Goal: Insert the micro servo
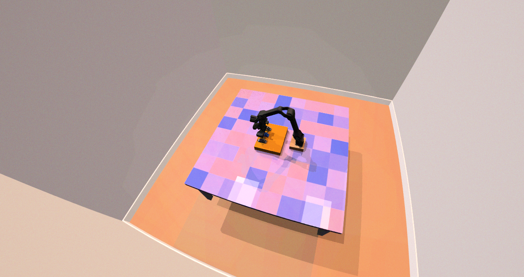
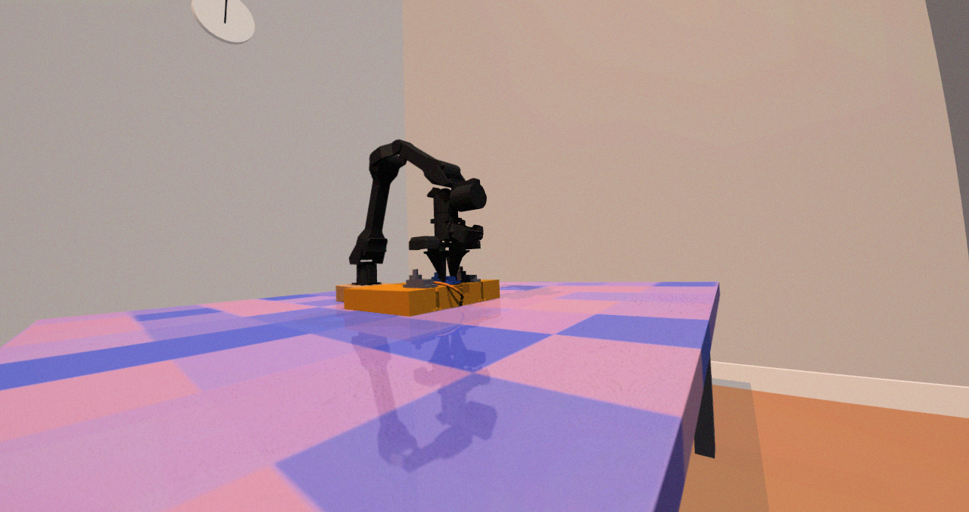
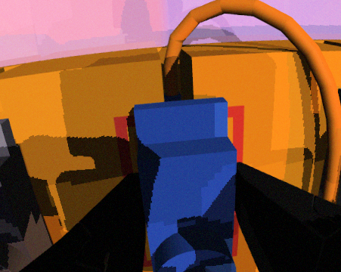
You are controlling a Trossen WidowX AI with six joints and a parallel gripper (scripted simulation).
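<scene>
The orange deck lies 12 cm behind my gripper tip, 3 cm below it and 1 cm to the right of it.
</scene>
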